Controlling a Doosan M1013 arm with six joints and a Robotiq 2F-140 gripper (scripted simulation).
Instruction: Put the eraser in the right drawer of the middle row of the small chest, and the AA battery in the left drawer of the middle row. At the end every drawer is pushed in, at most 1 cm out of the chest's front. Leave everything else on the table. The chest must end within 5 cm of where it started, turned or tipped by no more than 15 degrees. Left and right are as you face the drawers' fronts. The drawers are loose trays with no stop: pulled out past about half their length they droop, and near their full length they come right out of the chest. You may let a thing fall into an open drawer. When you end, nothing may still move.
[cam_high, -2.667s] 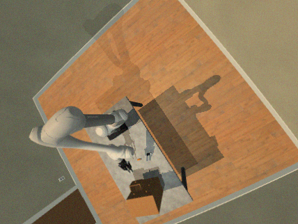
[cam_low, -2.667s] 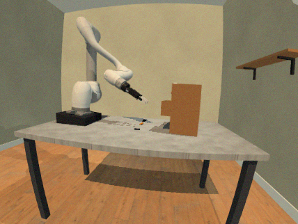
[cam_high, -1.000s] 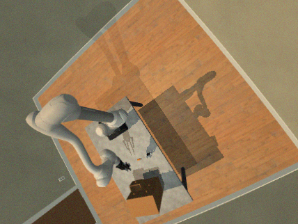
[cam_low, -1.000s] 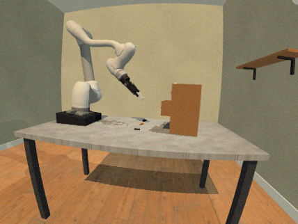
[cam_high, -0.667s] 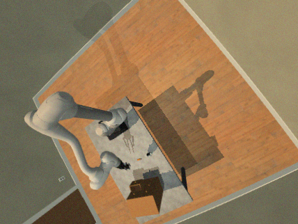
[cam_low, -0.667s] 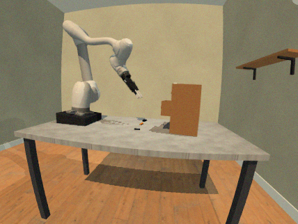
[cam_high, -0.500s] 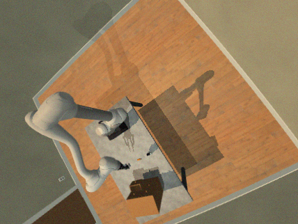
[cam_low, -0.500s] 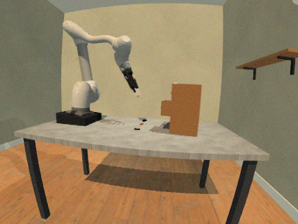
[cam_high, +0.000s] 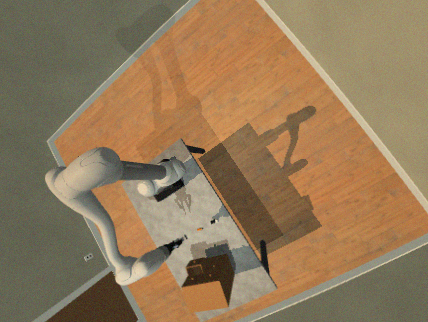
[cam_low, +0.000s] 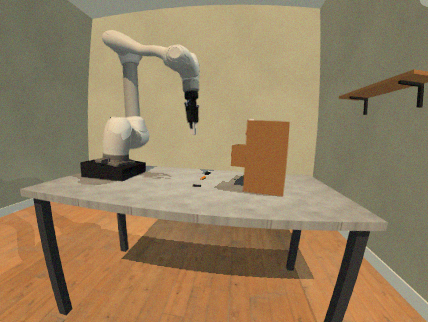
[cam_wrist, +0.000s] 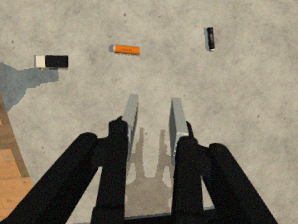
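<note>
My gripper is now 40 mm short of the eraser, 210 mm to the right of it and 280 mm above it. From my hand the other things lie so: orange AA battery: 50 mm ahead, 50 mm to the left, 280 mm below.
</note>
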